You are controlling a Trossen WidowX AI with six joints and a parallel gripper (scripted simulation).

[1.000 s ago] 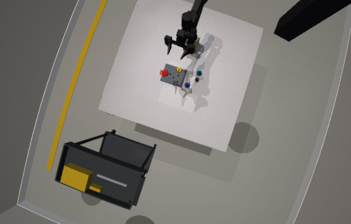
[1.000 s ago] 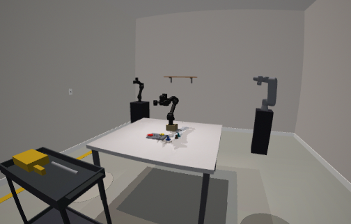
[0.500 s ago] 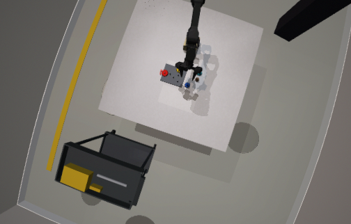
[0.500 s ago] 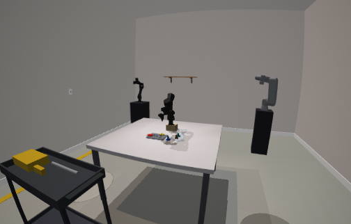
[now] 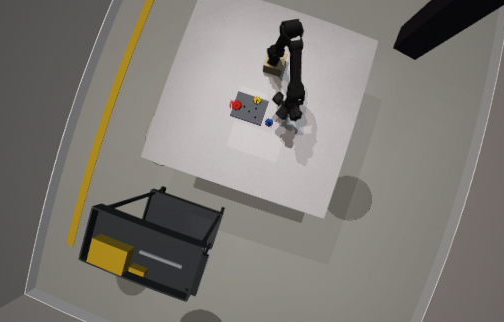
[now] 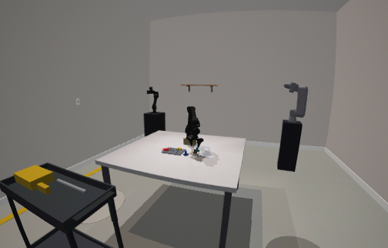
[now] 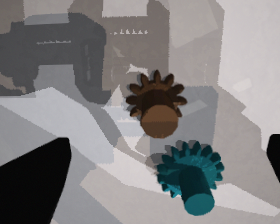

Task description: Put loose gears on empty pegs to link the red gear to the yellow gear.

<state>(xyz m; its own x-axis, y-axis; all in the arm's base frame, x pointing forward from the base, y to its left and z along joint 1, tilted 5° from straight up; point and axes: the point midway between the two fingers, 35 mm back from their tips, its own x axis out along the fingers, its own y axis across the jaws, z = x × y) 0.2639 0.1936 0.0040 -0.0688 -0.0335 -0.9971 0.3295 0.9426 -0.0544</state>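
The brown gear lies 50 mm below my gripper tip. Round my gripper tip: yellow gear 10 mm behind, 190 mm to the right, 50 mm below; blue gear 90 mm ahead, 60 mm to the right, 50 mm below; teal gear 70 mm behind, 50 mm below.
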